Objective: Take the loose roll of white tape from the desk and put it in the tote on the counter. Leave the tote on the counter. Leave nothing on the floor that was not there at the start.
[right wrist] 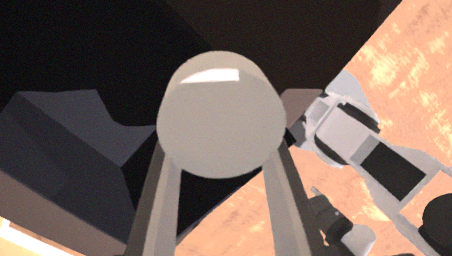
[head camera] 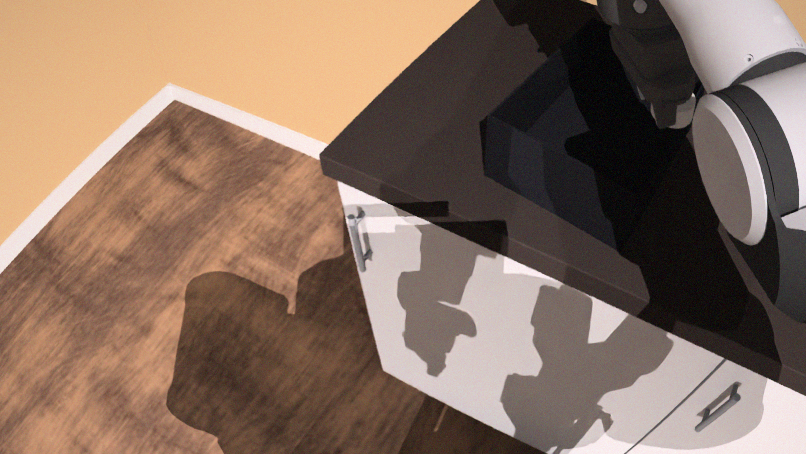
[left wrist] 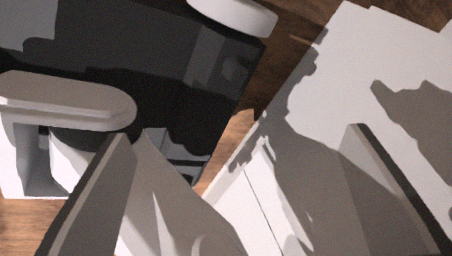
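Note:
The roll of white tape is between the fingers of my right gripper, which is shut on it, high above the counter. The dark navy tote stands on the counter, mostly in shadow. In the head view its lit end lies left of and below the roll; its far part is lost in black, so whether the roll is over the opening is hard to tell. My left gripper is open and empty, beside the white cabinet front.
White cabinet doors with grey handles are below the counter edge. Wooden floor lies left of the cabinet, with a tan wall behind. The robot's dark base is beside the left gripper.

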